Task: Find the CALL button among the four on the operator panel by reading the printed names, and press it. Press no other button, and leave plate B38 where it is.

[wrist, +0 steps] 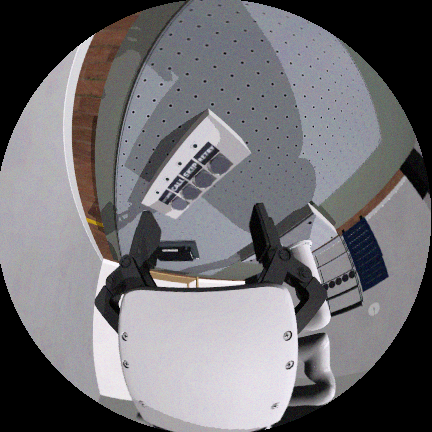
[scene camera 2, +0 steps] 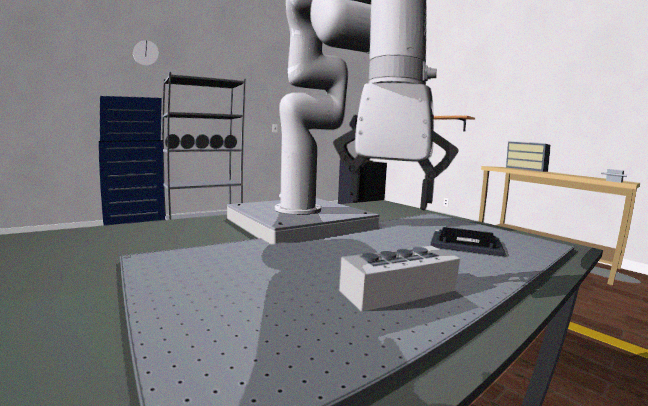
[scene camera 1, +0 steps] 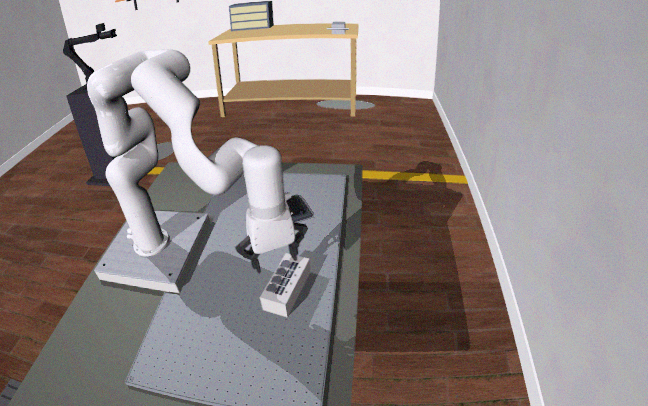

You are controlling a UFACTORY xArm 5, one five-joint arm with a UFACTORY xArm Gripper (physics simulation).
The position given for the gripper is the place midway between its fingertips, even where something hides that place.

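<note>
A black plate (scene camera 2: 470, 237) shares the scene with an operator panel (scene camera 2: 369, 285), (wrist: 209, 135), (scene camera 1: 280, 302). The robot's gripper can be seen as well, at (scene camera 1: 275, 263) and at (wrist: 202, 216).
</note>
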